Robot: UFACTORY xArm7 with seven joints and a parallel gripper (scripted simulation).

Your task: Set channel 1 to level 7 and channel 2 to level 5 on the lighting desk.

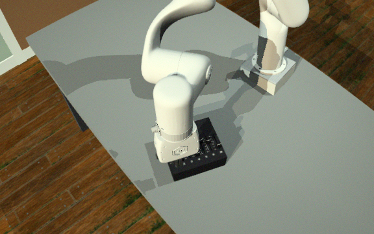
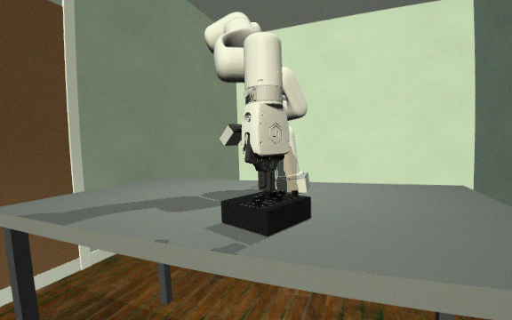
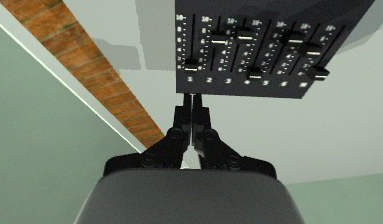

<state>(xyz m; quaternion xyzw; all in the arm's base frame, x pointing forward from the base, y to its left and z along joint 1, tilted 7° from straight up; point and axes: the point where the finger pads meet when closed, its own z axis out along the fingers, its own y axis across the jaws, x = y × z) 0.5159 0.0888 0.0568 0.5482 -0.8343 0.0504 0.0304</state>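
My hand is 1 cm past the channel 1 fader cap, 2 cm to the left of it and 5 cm above it. Round my hand: channel 3 fader cap (6 cm behind, 3 cm to the right, 5 cm below); then channel 2 fader cap (4 cm behind, 4 cm to the right, 5 cm below); then channel 4 fader cap (7 cm behind, 1 cm to the left, 5 cm below).
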